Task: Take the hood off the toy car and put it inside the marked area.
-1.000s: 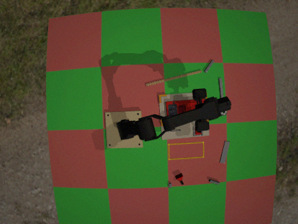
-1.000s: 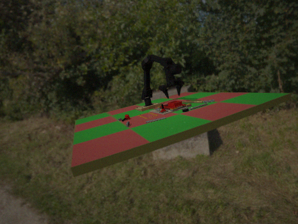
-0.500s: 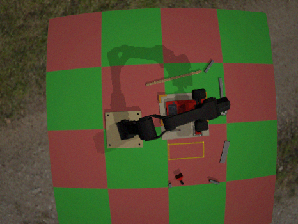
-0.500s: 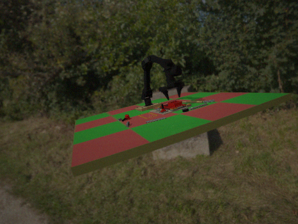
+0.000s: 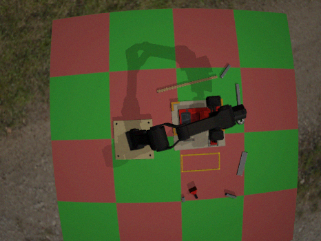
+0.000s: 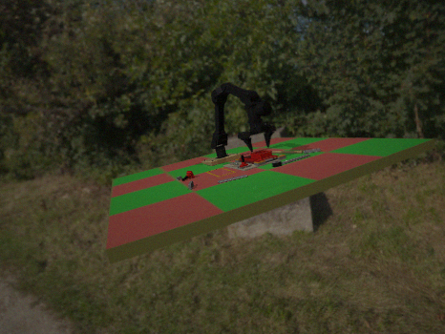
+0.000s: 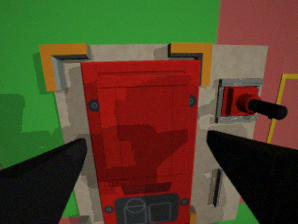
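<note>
Now: gripper tip 20 mm above the red hood. Round my gripper tip: thin wooden rod: 70 mm behind, 180 mm to the left, 60 mm below.
</note>
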